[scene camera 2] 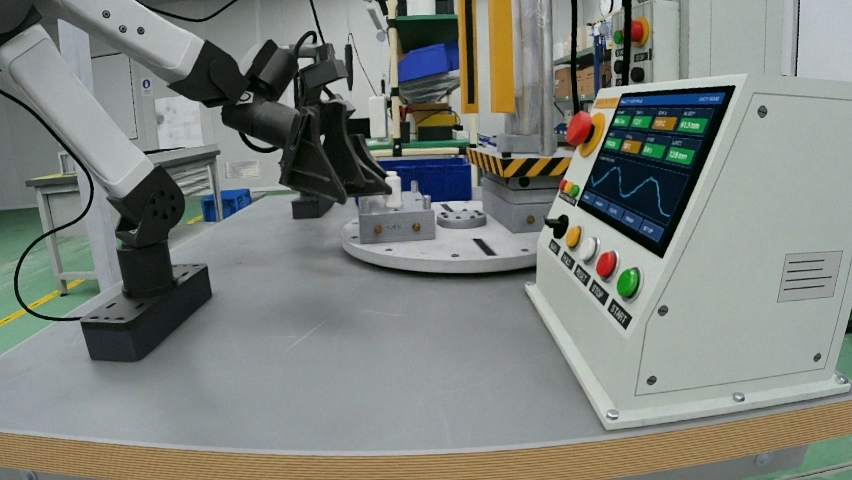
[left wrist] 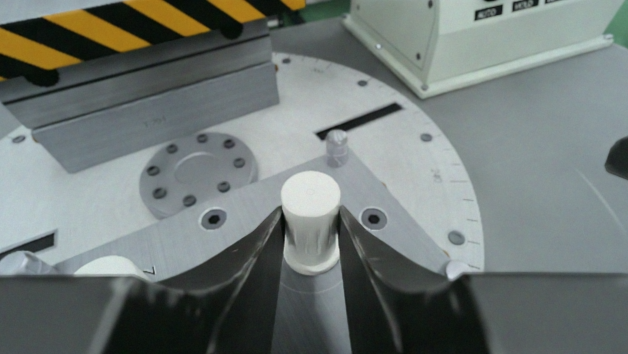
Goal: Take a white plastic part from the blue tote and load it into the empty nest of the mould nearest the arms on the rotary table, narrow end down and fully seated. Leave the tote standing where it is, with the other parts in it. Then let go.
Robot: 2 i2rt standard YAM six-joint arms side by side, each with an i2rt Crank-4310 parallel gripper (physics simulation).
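Places are measured from the left arm's base along level axes (x left, y back, z up), in metres.
Where they show: left gripper, fingertip midpoint: (scene camera 2: 395,189) (left wrist: 311,210); right gripper, fingertip midpoint: (scene camera 2: 356,191); left arm's base, link origin: (scene camera 2: 313,198); right arm's base, link origin: (scene camera 2: 152,296).
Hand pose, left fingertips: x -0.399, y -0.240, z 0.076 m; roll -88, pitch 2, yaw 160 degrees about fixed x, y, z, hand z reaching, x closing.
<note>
Each offset is from my left fingertips to the top centre of the thing. "*": to the spot under its first point.
A white plastic part {dx +0.002, dy +0.004, dz +0.020 m} (scene camera 2: 393,193) (left wrist: 310,195) stands upright at a nest of the near mould (scene camera 2: 396,229) (left wrist: 165,240), its flange low at the mould's top face. How deep it sits is hard to tell. My left gripper (scene camera 2: 389,190) (left wrist: 311,210) is shut on this part, one fingertip against each side. Another white part {dx +0.082, dy +0.015, dz +0.019 m} (left wrist: 111,266) sits farther left in the same mould, partly hidden by a finger. My right gripper (scene camera 2: 341,198) hangs in front of the left one; its opening is hard to judge. The blue tote {dx +0.518, dy -0.016, dz -0.008 m} (scene camera 2: 450,178) stands at the back, its inside hidden.
The mould stands on the rotary table {* dx -0.118, dy +0.000, dz -0.077 m} (scene camera 2: 393,253) (left wrist: 412,160), beside its round hub {* dx +0.027, dy -0.113, dz -0.060 m} (scene camera 2: 462,218) (left wrist: 200,167). A second mould block (scene camera 2: 518,208) (left wrist: 160,120) stands beyond, under a striped plate (scene camera 2: 521,163) (left wrist: 120,30). The control box {dx -0.349, dy -0.300, dz +0.152 m} (scene camera 2: 733,238) (left wrist: 480,50) stands at the right.
</note>
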